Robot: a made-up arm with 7 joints.
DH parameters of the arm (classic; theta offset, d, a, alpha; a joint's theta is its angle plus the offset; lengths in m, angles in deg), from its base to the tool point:
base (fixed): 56.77 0 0.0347 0
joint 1: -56.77 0.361 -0.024 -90
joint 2: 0 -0.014 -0.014 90
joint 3: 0 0.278 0.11 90
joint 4: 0 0.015 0.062 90
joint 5: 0 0.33 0.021 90
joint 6: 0 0.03 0.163 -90
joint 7: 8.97 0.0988 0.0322 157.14
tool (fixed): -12.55 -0.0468 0 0
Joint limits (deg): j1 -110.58..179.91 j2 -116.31..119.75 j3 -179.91..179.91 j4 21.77..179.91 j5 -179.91..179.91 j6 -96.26..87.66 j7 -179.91..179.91
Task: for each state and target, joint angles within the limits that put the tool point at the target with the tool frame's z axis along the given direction. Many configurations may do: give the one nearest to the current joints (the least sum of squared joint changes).
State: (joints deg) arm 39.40 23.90 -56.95 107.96 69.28 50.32 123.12
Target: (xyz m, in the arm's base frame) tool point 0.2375 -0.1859 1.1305 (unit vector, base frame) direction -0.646 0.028 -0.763
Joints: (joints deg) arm 33.25 16.45 -92.81 140.77 61.26 8.80 171.86
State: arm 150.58 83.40 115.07 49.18 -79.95 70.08 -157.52
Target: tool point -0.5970 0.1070 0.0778 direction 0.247 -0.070 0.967
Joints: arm 114.34 83.43 67.26 91.27 -111.73 71.42 -142.55
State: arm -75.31 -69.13 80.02 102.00 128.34 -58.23 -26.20
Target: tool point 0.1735 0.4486 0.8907 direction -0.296 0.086 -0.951
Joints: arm -105.30 -70.37 56.45 146.30 97.09 -36.94 -22.99
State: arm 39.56 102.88 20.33 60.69 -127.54 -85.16 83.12
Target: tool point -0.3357 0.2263 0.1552 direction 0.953 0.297 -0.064
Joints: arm 76.13 112.22 43.48 74.71 -105.60 -57.73 103.92
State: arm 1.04 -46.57 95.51 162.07 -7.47 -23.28 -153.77
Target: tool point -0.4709 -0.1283 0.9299 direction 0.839 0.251 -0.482
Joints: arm 17.94 -31.90 82.28 164.02 -18.71 -19.94 -171.22
